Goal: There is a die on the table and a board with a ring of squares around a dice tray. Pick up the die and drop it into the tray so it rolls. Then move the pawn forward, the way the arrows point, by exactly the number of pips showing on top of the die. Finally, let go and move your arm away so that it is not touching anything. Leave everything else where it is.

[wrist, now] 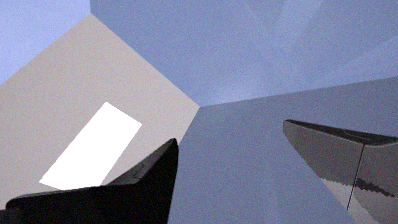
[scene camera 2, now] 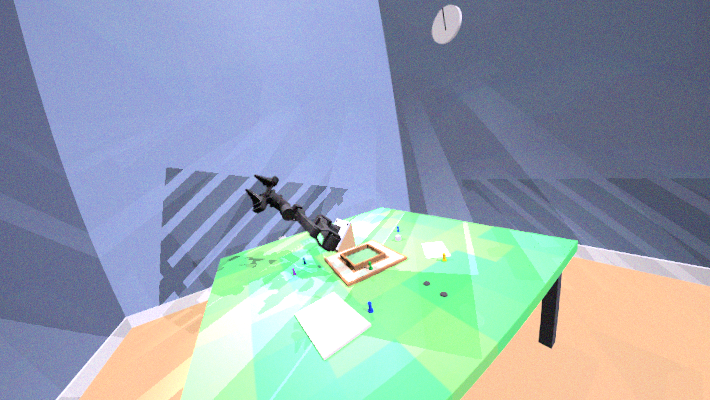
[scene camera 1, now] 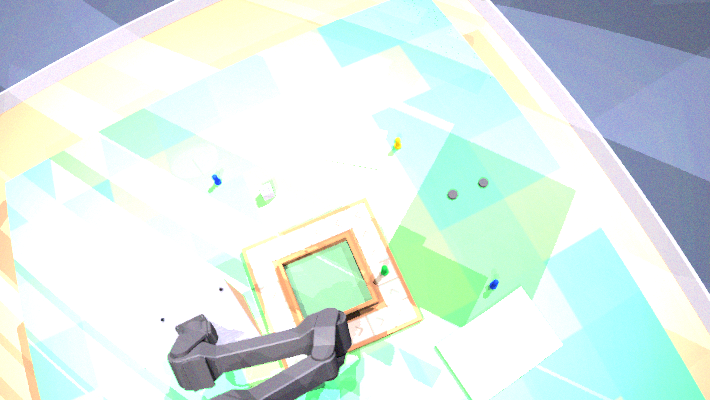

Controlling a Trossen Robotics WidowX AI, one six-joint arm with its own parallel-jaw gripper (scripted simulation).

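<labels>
The gripper can be seen in the wrist view [229, 134] and also in scene camera 2 [250, 181], while in scene camera 1 it is out of frame.
</labels>
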